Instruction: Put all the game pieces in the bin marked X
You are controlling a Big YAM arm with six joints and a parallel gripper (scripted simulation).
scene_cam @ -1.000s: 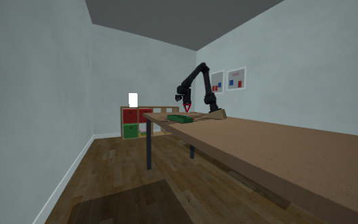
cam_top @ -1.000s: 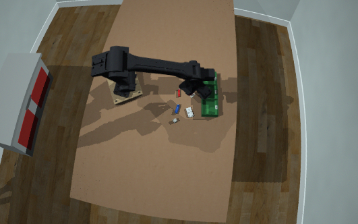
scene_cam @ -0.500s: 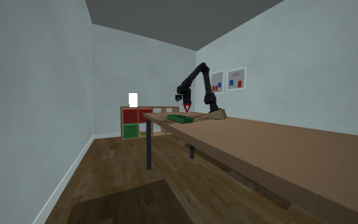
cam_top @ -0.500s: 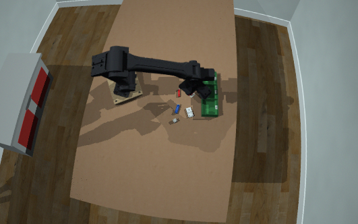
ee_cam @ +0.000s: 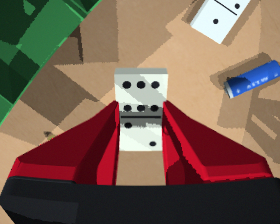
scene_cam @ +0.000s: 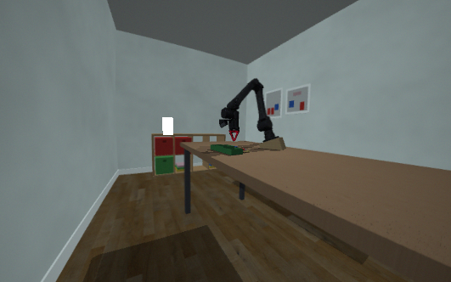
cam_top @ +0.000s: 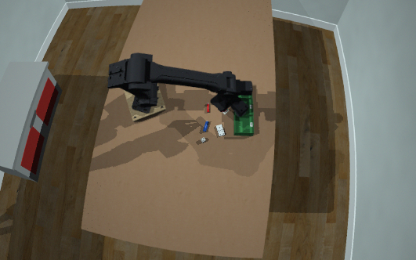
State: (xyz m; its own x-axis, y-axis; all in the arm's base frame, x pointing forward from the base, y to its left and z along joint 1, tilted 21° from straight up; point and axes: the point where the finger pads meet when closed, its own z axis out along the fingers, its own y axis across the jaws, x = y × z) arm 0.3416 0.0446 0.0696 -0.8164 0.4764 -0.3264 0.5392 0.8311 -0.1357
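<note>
The white domino-like piece lies 80 mm to the right of my hand, 70 mm below it and 10 mm ahead of it. From my hand the other things lie so: green bin (90 mm ahead, 50 mm to the left, 50 mm below); small red piece (70 mm below, 70 mm behind, 20 mm to the left); blue cylinder (70 mm to the right, 60 mm below, 60 mm behind).
</note>
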